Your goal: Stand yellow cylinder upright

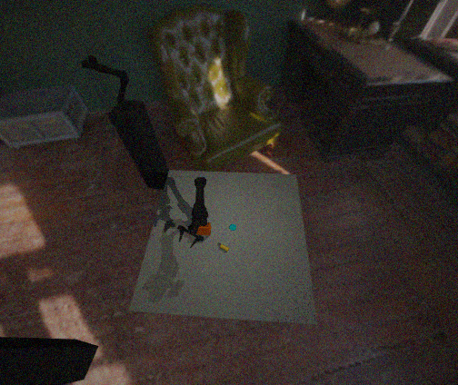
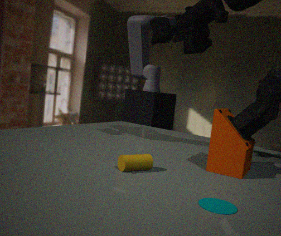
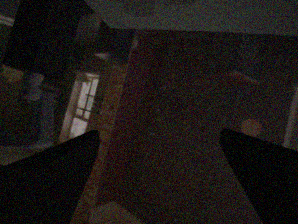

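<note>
Now: gripper tip 290 mm above the yellow tall cylinder, 230 mm short of it and 140 mm to the right of it. Also, from my gripper tip: cyan circle (330 mm to the left, 310 mm below, 260 mm ahead).
</note>
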